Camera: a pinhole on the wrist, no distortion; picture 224 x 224 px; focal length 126.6 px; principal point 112.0 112.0 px. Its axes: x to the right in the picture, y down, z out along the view. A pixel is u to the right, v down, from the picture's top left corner.
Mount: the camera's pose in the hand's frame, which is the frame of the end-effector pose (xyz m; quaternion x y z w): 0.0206 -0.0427 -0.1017 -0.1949 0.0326 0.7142 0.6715
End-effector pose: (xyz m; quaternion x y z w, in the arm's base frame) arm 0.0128 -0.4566 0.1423 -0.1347 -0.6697 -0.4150 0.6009
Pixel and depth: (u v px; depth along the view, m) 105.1 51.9 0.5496
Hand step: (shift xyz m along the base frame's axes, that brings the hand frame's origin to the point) -0.2777 0.3679 0.2138
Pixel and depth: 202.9 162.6 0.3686
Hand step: 0.1766 0.3457 -0.0679
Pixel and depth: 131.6 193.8 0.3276
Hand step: 0.0260 0.2363 -0.1981
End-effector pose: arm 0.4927 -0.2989 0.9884 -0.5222 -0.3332 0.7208 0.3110
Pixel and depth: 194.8 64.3 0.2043
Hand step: -0.0848 -0.0640 -0.1344
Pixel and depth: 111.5 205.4 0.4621
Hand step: -0.1386 -0.4110 0.2346
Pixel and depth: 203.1 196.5 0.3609
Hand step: -0.0415 -0.4271 -0.0464
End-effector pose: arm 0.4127 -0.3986 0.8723 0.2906 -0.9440 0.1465 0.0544
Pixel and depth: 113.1 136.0 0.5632
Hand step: 0.1001 0.0924 -0.4449
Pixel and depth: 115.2 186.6 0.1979
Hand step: 0.1073 0.0669 -0.0805
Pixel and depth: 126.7 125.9 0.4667
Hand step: 0.0269 0.0983 -0.3478
